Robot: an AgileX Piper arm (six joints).
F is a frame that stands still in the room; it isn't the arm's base.
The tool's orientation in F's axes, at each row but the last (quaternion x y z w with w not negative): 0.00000 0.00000 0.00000 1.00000; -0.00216 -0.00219 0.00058 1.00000; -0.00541 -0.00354 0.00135 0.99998; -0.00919 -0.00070 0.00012 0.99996; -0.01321 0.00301 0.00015 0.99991; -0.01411 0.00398 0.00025 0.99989; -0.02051 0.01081 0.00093 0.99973; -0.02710 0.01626 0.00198 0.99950; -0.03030 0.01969 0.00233 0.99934; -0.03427 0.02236 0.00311 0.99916; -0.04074 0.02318 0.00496 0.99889; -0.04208 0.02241 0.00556 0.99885; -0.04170 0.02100 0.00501 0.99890
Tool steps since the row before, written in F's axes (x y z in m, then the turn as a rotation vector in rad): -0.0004 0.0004 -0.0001 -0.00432 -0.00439 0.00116; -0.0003 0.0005 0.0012 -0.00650 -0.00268 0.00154; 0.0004 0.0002 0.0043 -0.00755 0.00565 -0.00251; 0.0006 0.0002 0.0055 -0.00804 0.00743 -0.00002; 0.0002 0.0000 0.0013 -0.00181 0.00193 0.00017; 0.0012 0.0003 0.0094 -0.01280 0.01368 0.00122; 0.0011 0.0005 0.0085 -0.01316 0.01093 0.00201; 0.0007 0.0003 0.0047 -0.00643 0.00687 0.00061; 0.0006 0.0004 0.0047 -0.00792 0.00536 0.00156; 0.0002 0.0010 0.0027 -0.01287 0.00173 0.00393; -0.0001 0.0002 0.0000 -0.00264 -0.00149 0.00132; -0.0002 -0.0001 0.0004 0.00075 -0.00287 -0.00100; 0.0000 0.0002 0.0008 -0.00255 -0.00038 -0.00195
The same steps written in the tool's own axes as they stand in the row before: -0.0004 0.0004 -0.0001 -0.00432 -0.00439 0.00116; -0.0003 0.0005 0.0012 -0.00650 -0.00268 0.00156; 0.0004 0.0002 0.0043 -0.00755 0.00570 -0.00240; 0.0006 0.0001 0.0055 -0.00804 0.00743 0.00013; 0.0002 0.0000 0.0013 -0.00181 0.00193 0.00021; 0.0011 0.0000 0.0094 -0.01280 0.01365 0.00150; 0.0009 0.0001 0.0085 -0.01318 0.01087 0.00217; 0.0005 0.0000 0.0047 -0.00643 0.00686 0.00077; 0.0004 0.0001 0.0047 -0.00796 0.00530 0.00157; 0.0001 0.0008 0.0028 -0.01303 0.00156 0.00346; -0.0001 0.0002 0.0000 -0.00271 -0.00156 0.00107; -0.0002 -0.0001 0.0004 0.00077 -0.00279 -0.00120; 0.0000 0.0001 0.0008 -0.00247 -0.00019 -0.00208
